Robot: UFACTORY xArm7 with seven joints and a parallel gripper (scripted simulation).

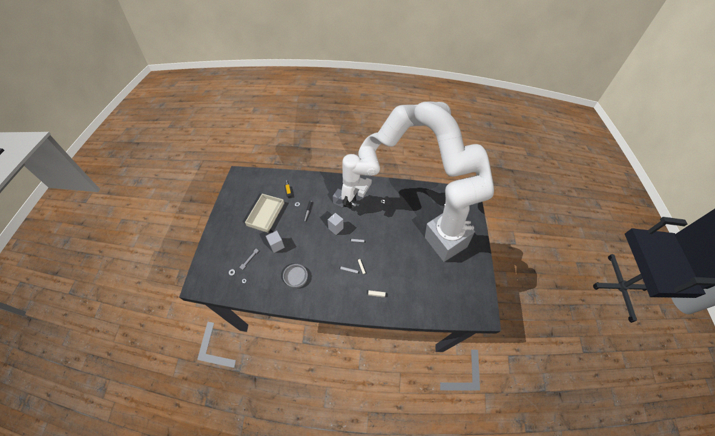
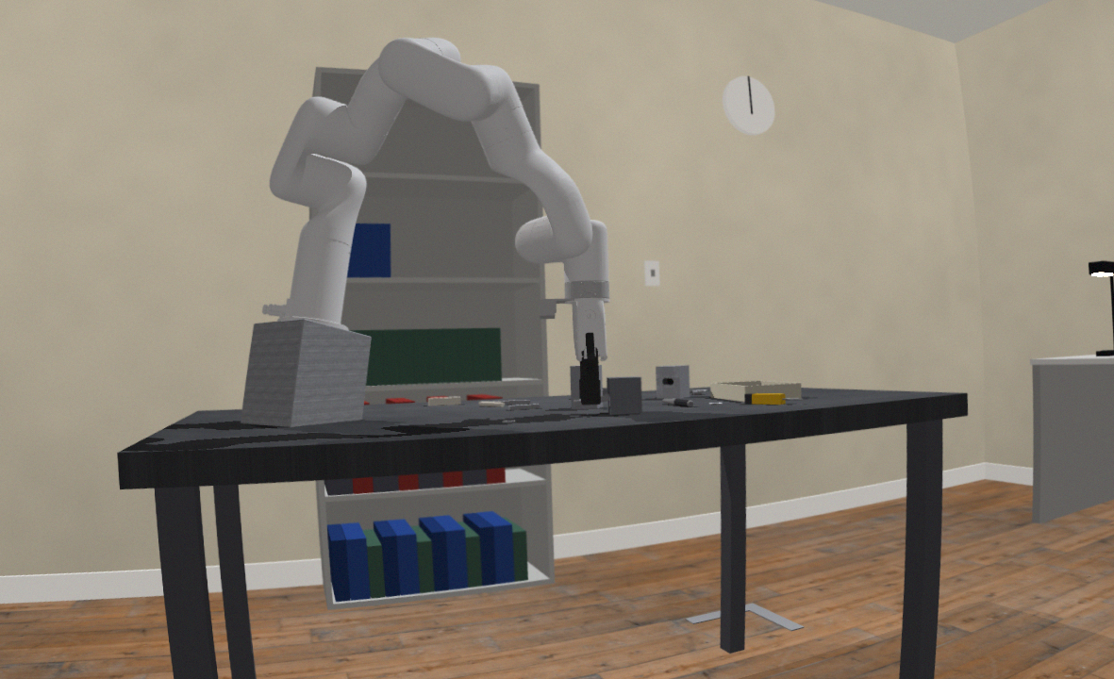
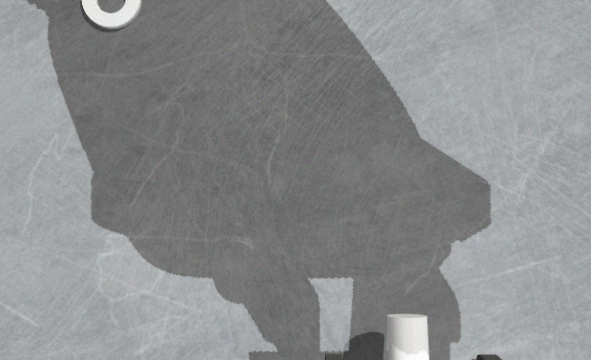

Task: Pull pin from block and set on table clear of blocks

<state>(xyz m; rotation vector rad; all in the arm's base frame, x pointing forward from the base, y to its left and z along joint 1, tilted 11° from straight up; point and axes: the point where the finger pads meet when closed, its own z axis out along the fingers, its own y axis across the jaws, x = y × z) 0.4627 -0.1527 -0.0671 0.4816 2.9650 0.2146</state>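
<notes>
The pale pin is 1 cm ahead of my hand and 1 cm below it. Also, from my hand: round dish: 18 cm ahead, 41 cm to the left, 3 cm below; then cream tray: 41 cm ahead, 11 cm to the left, 3 cm below.
</notes>
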